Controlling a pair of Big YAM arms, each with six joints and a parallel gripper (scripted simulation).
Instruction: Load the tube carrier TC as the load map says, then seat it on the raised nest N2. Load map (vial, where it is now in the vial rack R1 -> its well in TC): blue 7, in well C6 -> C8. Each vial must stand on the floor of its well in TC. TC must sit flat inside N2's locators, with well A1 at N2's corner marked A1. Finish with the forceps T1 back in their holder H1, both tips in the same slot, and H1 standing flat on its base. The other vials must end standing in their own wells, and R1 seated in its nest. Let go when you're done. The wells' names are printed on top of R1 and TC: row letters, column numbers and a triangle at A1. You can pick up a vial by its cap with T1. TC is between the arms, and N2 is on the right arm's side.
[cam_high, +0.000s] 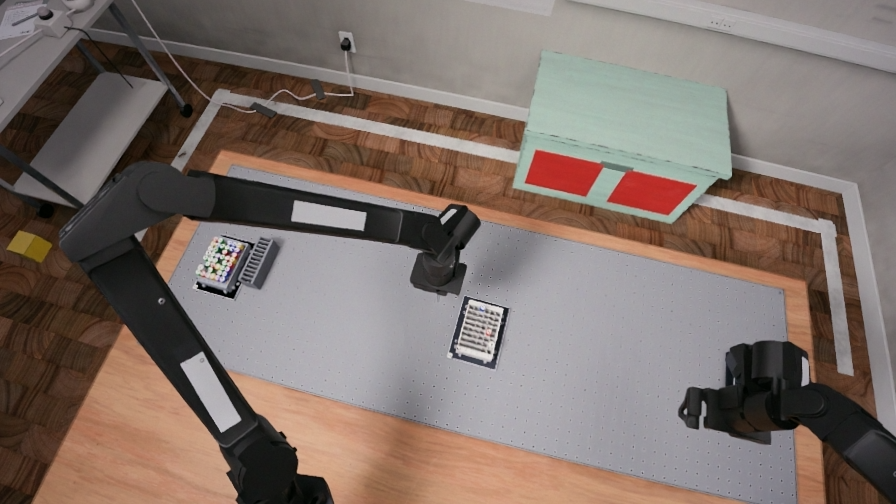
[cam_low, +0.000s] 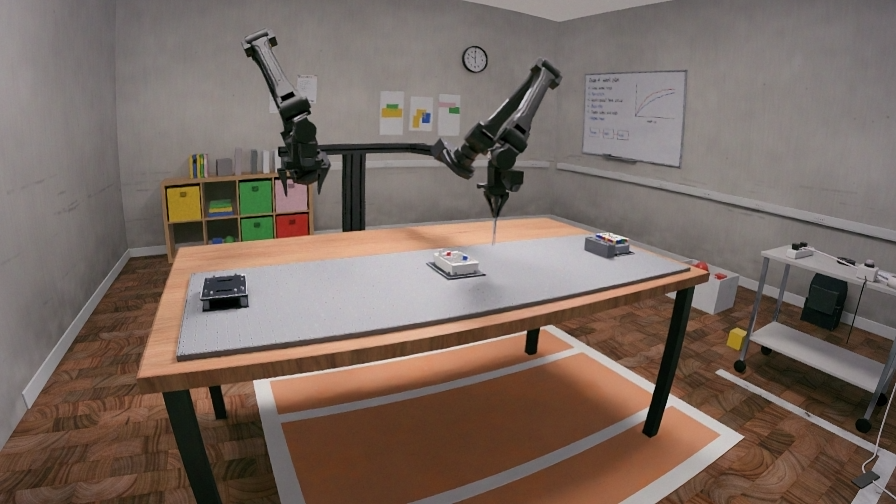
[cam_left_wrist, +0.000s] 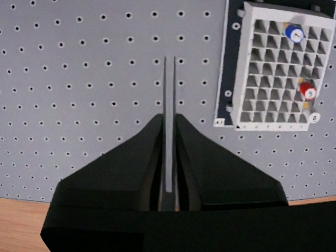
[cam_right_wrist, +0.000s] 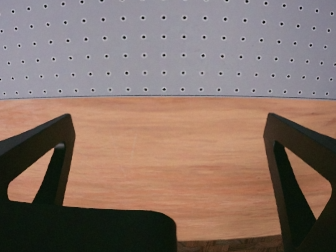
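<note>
The forceps T1 is 30 mm below my left hand. The rest, counted from my left hand: dark nest N2: 30 mm ahead, 790 mm to the right, 140 mm below; white tube carrier TC: 20 mm behind, 110 mm to the right, 140 mm below; grey slotted holder H1: 30 mm behind, 470 mm to the left, 150 mm below.
</note>
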